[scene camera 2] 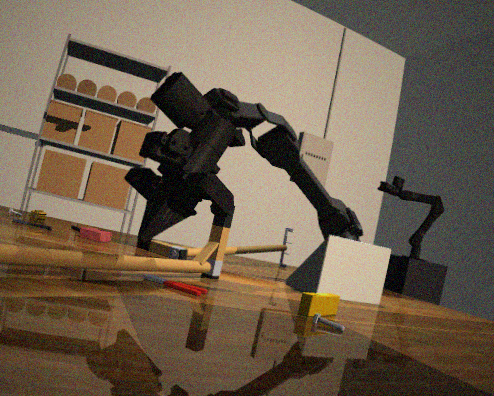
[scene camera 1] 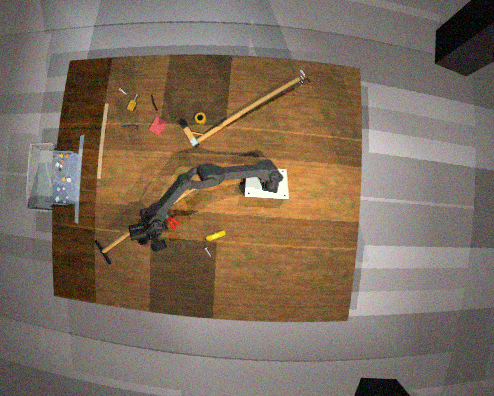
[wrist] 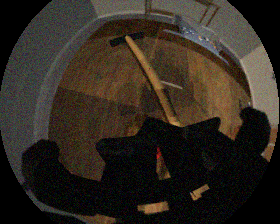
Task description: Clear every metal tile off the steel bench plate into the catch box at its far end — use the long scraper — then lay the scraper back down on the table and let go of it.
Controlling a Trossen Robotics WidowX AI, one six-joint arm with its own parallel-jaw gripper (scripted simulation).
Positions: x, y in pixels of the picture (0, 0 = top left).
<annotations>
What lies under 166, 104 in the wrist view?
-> A long scraper.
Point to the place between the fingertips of my gripper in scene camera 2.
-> At 141, 240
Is my gripper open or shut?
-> Shut.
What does my gripper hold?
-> Nothing.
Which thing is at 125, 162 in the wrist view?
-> My gripper.
</annotations>
